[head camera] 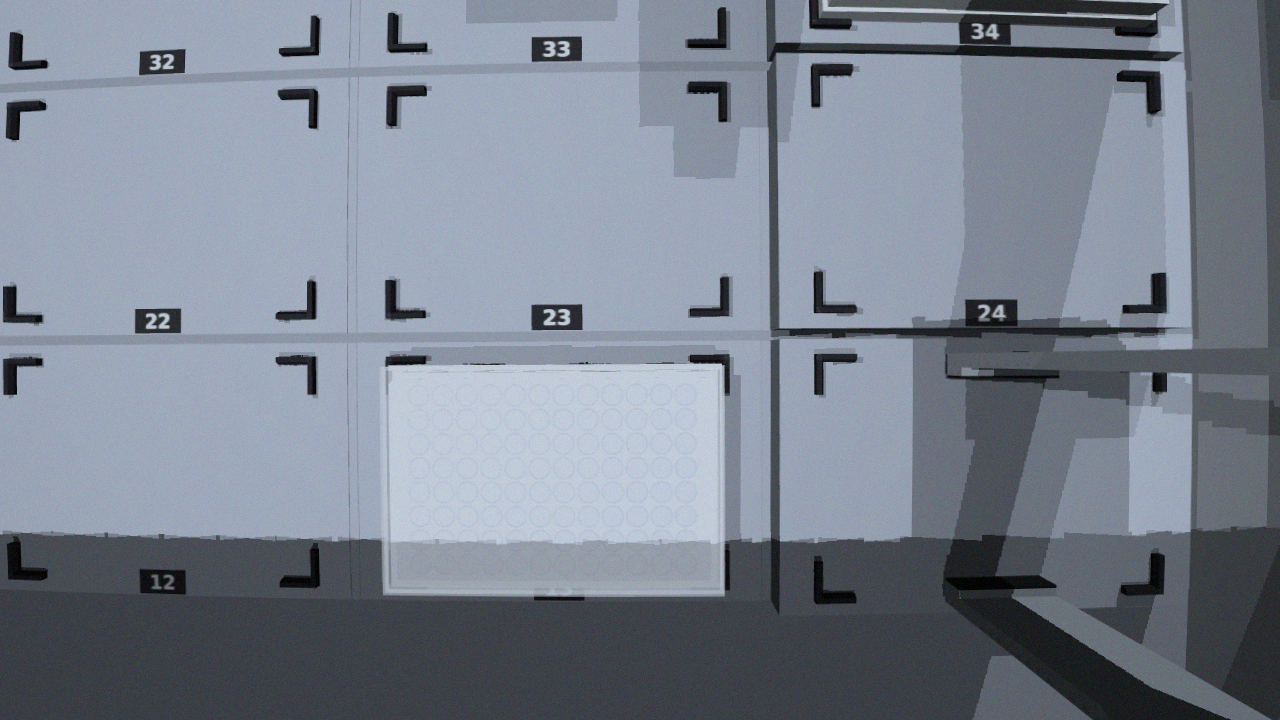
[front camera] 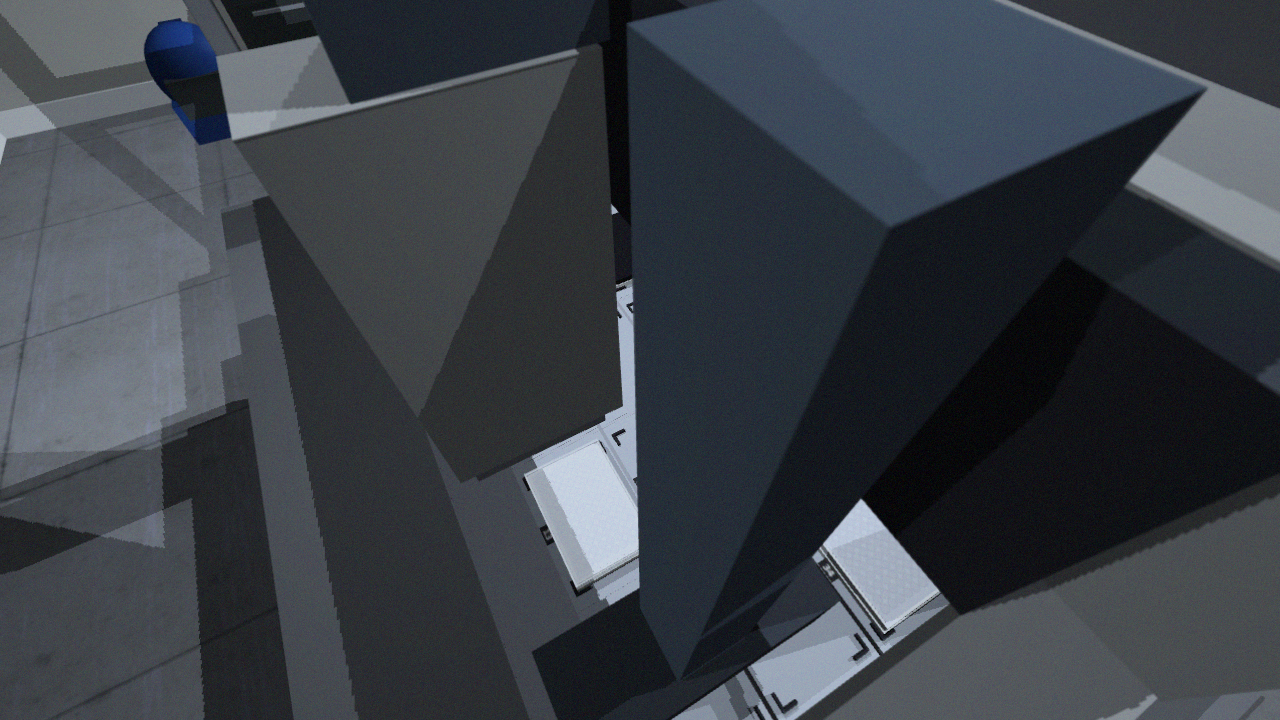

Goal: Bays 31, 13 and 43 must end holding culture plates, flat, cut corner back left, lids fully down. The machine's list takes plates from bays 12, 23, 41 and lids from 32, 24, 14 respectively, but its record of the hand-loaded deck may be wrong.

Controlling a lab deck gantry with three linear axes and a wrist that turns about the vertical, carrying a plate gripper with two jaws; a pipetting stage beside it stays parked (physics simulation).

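Places are measured from the robot's base along level axes (x right, y ahead, z up), in metres.
Where they show: gripper, fingertip midpoint: [head camera: 994,477].
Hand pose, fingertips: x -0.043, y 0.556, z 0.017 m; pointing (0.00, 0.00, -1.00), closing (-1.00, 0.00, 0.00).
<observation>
After its pixels a point has its place.
My gripper [head camera: 1000,476] @(x -0.043, y 0.556, z 0.017 m) is open, its two jaws apart above bay 14 in the head view, with bare bay surface between them. In the front view the jaws are hidden by the large columns. A white lidded plate [front camera: 586,514] @(x -0.038, y 0.399, z 0.016 m) [head camera: 554,474] @(x -0.045, y 0.393, z 0.017 m) lies flat in bay 13, left of the jaws. Round wells show faintly through its lid; its cut corner and how fully the lid is seated cannot be made out. Another pale plate [front camera: 881,568] @(x -0.247, y 0.579, z 0.029 m) [head camera: 993,8] @(x -0.216, y 0.556, z 0.022 m) sits in bay 34, partly in view. Bays 12, 22, 23 and 24 hold no plate or lid. Bays 31, 41 and 43 do not show in the head view.
A blue-grey column [front camera: 760,295] @(x -0.023, y 0.565, z 0.487 m) and a grey panel [front camera: 429,268] hide most of the deck in the front view. Black corner brackets [head camera: 832,586] @(x -0.002, y 0.496, z 0.015 m) mark the bays. A raised edge [head camera: 774,465] @(x -0.046, y 0.476, z 0.005 m) runs beside bays 14 and 24. A blue object [front camera: 179,53] stands at the far left.
</observation>
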